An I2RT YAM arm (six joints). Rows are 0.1 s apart.
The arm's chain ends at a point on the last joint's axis. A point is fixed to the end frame.
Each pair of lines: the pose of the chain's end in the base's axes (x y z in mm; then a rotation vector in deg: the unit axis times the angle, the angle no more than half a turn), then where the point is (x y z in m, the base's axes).
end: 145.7 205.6 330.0 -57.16 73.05 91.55
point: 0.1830 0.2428 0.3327
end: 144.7 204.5 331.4 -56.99 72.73 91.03
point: 0.1822 0.2414 0.3345
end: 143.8 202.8 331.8 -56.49 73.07 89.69
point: 0.1821 0.2389 0.3350
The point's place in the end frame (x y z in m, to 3 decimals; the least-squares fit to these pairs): -0.010 -0.039 0.034
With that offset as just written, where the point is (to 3 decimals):
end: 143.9 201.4 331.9 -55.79 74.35 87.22
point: 0.183 0.236 0.335
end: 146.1 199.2 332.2 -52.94 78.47 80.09
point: 0.189 0.229 0.334
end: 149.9 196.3 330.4 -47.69 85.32 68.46
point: 0.198 0.218 0.330
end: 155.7 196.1 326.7 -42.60 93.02 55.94
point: 0.207 0.208 0.324
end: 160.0 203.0 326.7 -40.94 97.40 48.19
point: 0.212 0.209 0.323
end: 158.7 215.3 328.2 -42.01 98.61 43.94
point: 0.211 0.220 0.325
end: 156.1 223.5 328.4 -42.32 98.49 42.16
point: 0.209 0.227 0.326
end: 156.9 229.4 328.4 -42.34 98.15 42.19
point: 0.209 0.233 0.326
